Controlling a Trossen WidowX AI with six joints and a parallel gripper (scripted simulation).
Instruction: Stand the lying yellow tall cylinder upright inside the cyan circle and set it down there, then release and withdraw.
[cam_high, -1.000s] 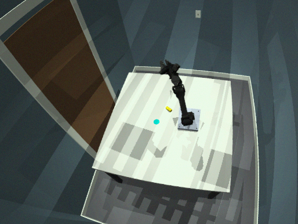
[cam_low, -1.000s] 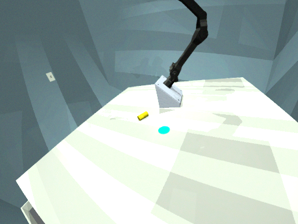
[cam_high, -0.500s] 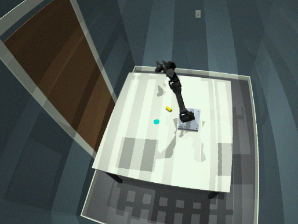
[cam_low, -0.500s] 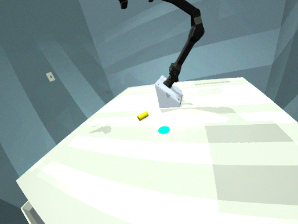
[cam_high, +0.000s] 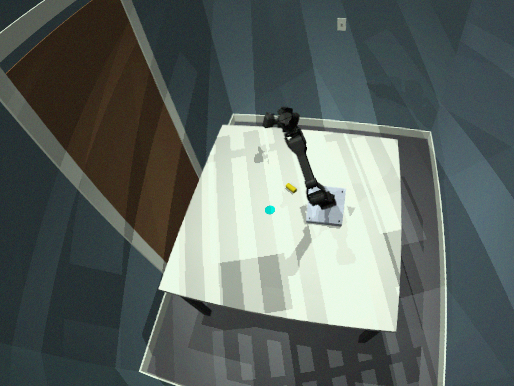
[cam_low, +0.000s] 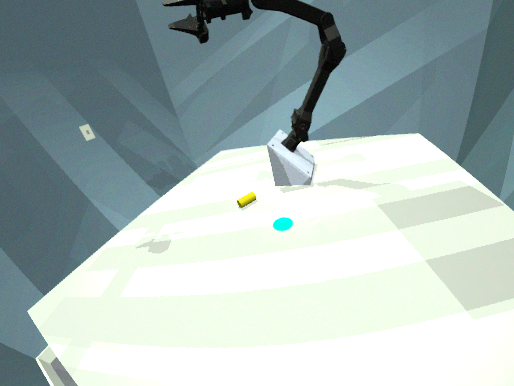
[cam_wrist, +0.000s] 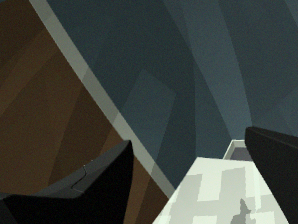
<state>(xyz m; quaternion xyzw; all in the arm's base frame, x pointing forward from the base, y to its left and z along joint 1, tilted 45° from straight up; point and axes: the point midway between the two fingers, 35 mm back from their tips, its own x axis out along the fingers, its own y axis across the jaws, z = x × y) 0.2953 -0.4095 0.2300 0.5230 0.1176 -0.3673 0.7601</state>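
My gripper tip is 60 mm past the yellow cylinder, 30 mm to the right of it and 570 mm above it. Round my gripper tip: cyan circle (30 mm ahead, 200 mm to the left, 590 mm below).
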